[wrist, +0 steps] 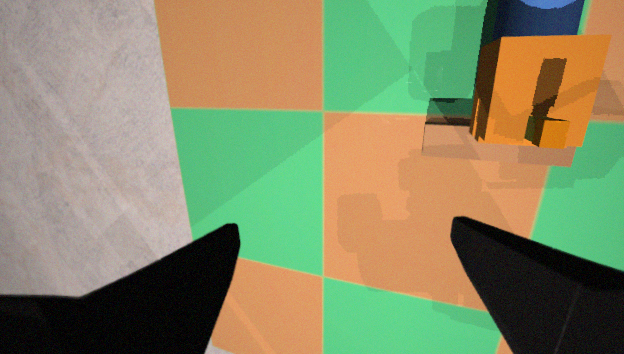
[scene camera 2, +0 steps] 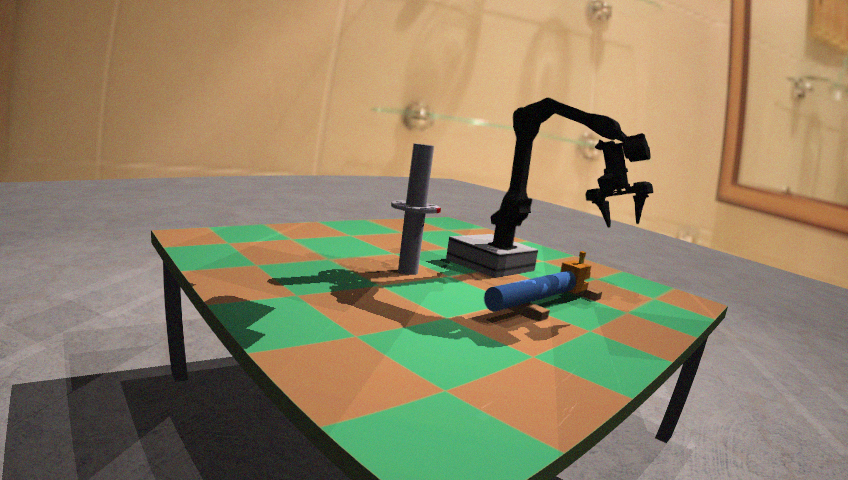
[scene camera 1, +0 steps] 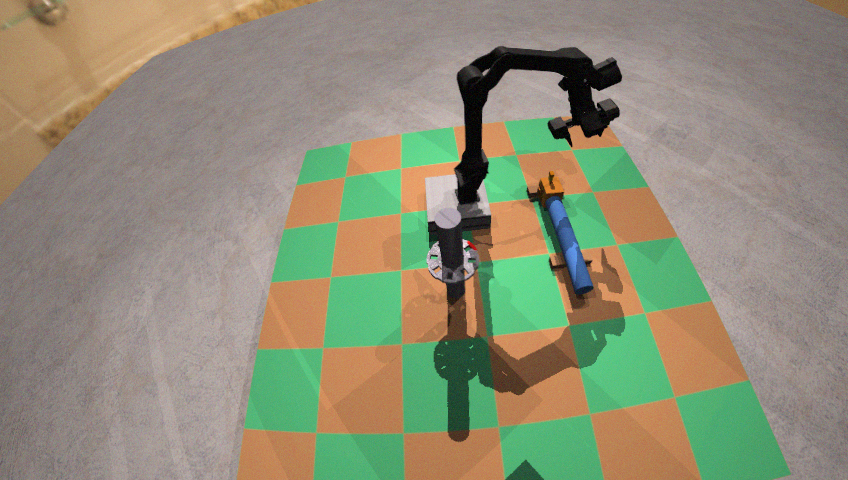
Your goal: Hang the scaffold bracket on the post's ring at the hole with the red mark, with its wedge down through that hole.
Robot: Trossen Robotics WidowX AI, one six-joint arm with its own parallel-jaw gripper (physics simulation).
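Note:
The scaffold bracket lies flat: a blue tube (scene camera 1: 569,243) (scene camera 2: 529,289) with an orange head (scene camera 1: 551,190) (scene camera 2: 574,277) (wrist: 575,90) at its end nearer the gripper. An orange wedge (scene camera 1: 551,177) (scene camera 2: 581,256) (wrist: 555,133) sticks up from the head. My gripper (scene camera 1: 585,139) (scene camera 2: 623,224) (wrist: 344,230) is open and empty, high above the table and beyond the head. In the wrist view the head is at the upper right, outside the finger gap. The grey post (scene camera 1: 449,237) (scene camera 2: 421,172) stands upright with a holed ring (scene camera 1: 450,276) (scene camera 2: 425,209); its red mark (scene camera 1: 471,244) (scene camera 2: 438,209) faces the bracket side.
The tube rests on a brown support block (scene camera 1: 559,263) (scene camera 2: 540,312), and another block (scene camera 1: 533,193) (scene camera 2: 593,294) (wrist: 445,137) is under the head end. The arm's grey base (scene camera 1: 440,193) (scene camera 2: 490,258) stands behind the post. The table's edge shows at the left in the wrist view.

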